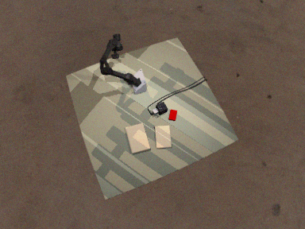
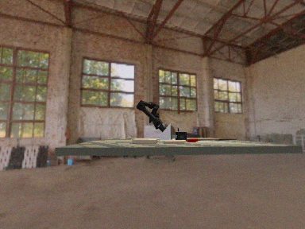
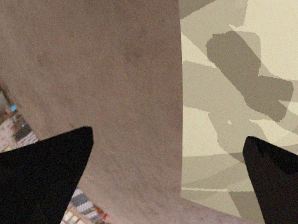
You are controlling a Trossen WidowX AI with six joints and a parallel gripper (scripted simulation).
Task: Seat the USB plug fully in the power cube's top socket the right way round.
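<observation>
My gripper tip is now 66 cm short of the grey USB plug, 25 cm to the right of it and 11 cm above it. Round my gripper tip: red block (74 cm ahead, 35 cm to the left, 19 cm below).
</observation>
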